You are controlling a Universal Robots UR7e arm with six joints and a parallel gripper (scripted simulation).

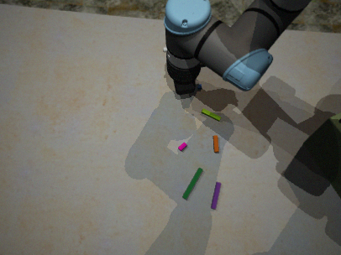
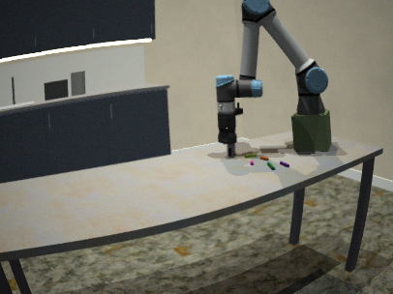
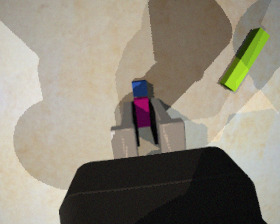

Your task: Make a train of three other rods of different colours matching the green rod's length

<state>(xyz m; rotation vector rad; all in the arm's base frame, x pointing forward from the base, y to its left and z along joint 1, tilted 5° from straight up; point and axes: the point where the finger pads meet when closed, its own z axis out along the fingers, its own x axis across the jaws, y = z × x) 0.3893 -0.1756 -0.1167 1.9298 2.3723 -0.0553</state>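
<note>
Now: the blue rod 2 cm behind my hand and 1 cm below it. Round my hand: orange rod (15 cm to the left, 6 cm behind, 1 cm below); then green rod (24 cm to the left, 1 cm below); then lime rod (7 cm to the left, 5 cm behind, 1 cm below).
</note>
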